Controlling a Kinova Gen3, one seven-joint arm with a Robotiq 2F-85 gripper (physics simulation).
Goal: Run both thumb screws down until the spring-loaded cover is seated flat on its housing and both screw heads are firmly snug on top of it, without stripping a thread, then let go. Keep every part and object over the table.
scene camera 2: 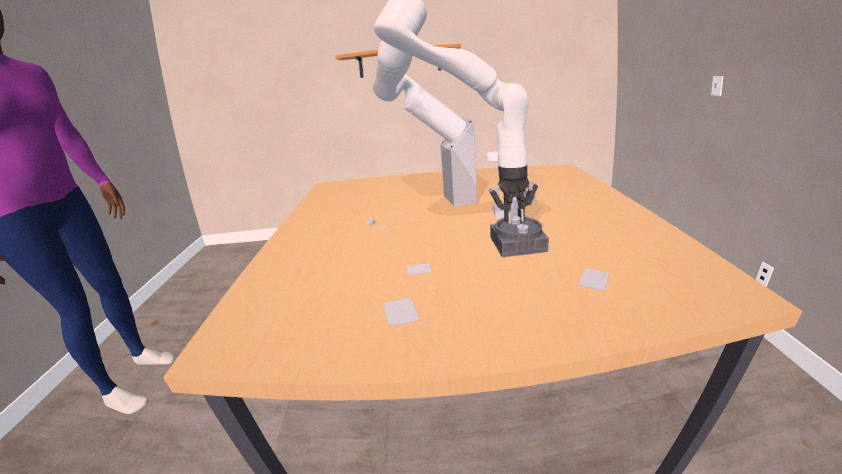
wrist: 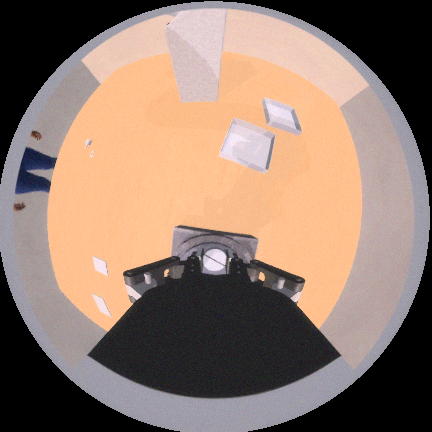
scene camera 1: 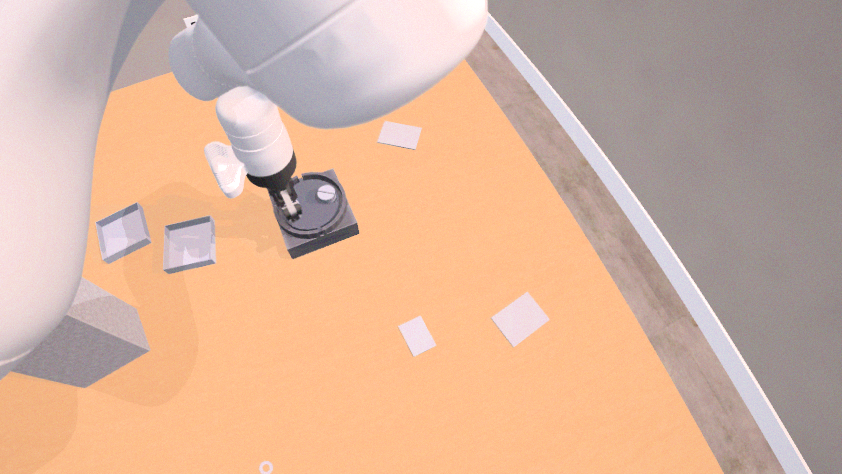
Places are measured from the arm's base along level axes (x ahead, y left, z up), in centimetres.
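Where they show: gripper, fingertip midpoint: [scene camera 2: 514, 222] [wrist: 214, 255] [scene camera 1: 291, 210]; arm's base at its link origin: [scene camera 2: 457, 131].
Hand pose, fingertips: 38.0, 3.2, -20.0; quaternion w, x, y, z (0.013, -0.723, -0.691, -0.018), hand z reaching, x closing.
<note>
Each offset is from my fingertips to the top centre of the thing, as dx, dy, dz. "pt": to the spot under its first point.
The square dark housing @[+3.4, -0.5, +0.6] [scene camera 1: 324, 239] [scene camera 2: 524, 244] [wrist: 182, 238] stands on the table, with the round dark cover @[+3.3, -0.5, +0.2] [scene camera 1: 315, 216] inside its raised ring. My gripper [scene camera 1: 289, 207] [scene camera 2: 515, 218] [wrist: 214, 255] points down over the cover and is shut on one thumb screw @[+0.2, +0.0, +1.2] [wrist: 215, 259]. In the wrist view its round slotted head sits between the two fingertips, with the slot slanting. In scene camera 1 the fingers hide this head. The other thumb screw @[+6.5, -1.0, +1.4] [scene camera 1: 325, 192] [scene camera 2: 522, 227] stands free on the cover, its slotted head showing. Any small gap under the heads or the cover is too small to tell.
Two shallow trays @[-29.7, +16.5, -3.0] [scene camera 1: 129, 250] @[-18.7, +6.6, -3.0] [scene camera 1: 189, 267] lie left of the housing in scene camera 1. Several pale flat plates @[+26.7, +7.9, -4.7] [scene camera 1: 399, 135] @[+7.1, -28.3, -4.7] [scene camera 1: 416, 336] @[+22.7, -35.3, -4.7] [scene camera 1: 520, 319] lie on the table. The grey robot base [scene camera 2: 458, 173] [wrist: 197, 65] stands farther back. Small loose parts @[pt -26.0, -36.5, -3.7] [scene camera 2: 371, 221] lie near the table's left side.
</note>
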